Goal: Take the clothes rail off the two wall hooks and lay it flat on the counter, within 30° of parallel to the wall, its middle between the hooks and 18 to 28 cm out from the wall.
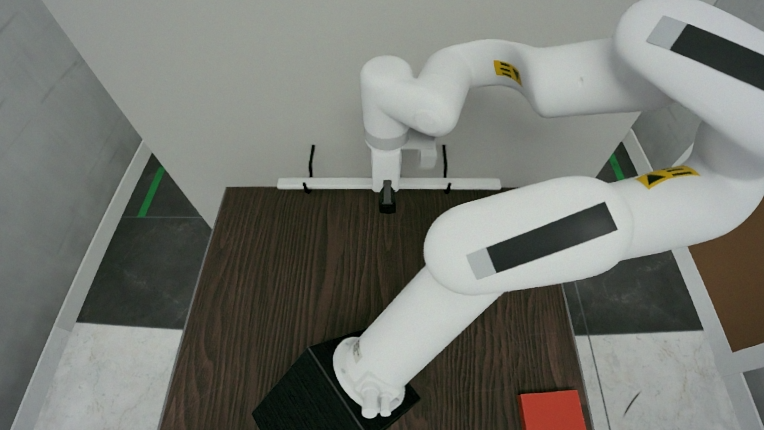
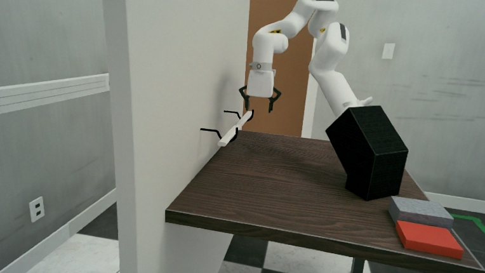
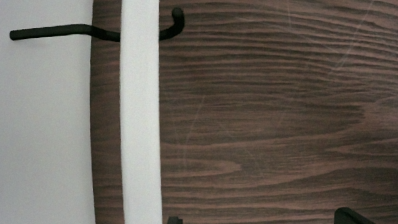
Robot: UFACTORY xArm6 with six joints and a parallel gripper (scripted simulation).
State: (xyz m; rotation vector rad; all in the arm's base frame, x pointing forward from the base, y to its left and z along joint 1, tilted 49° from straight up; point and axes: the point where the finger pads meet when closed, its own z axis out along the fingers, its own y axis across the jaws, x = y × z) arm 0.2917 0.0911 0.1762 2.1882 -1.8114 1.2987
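The white clothes rail lies 80 mm ahead of my hand and 80 mm below it. Also, from my hand: white wall (200 mm ahead, 20 mm to the left, 200 mm above); then grey block (530 mm behind, 310 mm to the left, 200 mm below).
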